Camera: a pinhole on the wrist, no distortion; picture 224 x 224 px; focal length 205.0 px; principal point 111.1 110.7 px. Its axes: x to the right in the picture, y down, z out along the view. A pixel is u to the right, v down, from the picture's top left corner.
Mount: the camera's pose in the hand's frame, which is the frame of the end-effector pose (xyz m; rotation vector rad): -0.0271 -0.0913 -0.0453 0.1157 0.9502 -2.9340
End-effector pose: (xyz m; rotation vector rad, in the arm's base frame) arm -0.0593 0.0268 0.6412 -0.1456 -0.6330 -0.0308
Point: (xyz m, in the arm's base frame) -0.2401 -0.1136 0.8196
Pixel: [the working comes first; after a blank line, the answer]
In the camera's frame: -0.0064 -0.0930 0.2704

106.3 40.2
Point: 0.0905 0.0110 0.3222
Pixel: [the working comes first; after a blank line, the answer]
In the camera's frame: 0.0635 0.0685 -0.3138

behind the camera
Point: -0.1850 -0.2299 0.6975
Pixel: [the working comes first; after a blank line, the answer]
In the camera's frame: 0.0389 0.0675 0.2099

149.1 176.6
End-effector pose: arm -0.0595 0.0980 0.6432 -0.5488 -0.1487 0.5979
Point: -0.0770 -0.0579 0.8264
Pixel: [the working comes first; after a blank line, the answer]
In the camera's frame: 0.0711 -0.0006 0.1756

194.2 110.0
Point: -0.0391 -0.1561 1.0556
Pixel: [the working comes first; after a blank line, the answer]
In the camera's frame: 0.0950 0.0841 0.4120

158.4 152.5
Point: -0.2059 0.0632 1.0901
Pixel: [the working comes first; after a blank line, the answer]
In the camera's frame: 0.0856 -0.1930 0.4278

152.1 18.2
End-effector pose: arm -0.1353 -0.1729 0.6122 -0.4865 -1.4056 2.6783
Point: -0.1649 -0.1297 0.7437
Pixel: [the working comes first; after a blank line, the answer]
In the camera's frame: -0.0391 -0.0154 0.0962

27.7 77.9
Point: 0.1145 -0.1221 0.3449
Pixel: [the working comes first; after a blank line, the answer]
In the camera's frame: 0.1435 -0.1269 -0.3413

behind the camera
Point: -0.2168 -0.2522 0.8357
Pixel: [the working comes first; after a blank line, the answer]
In the camera's frame: -0.0539 -0.1028 0.2314

63.4 19.6
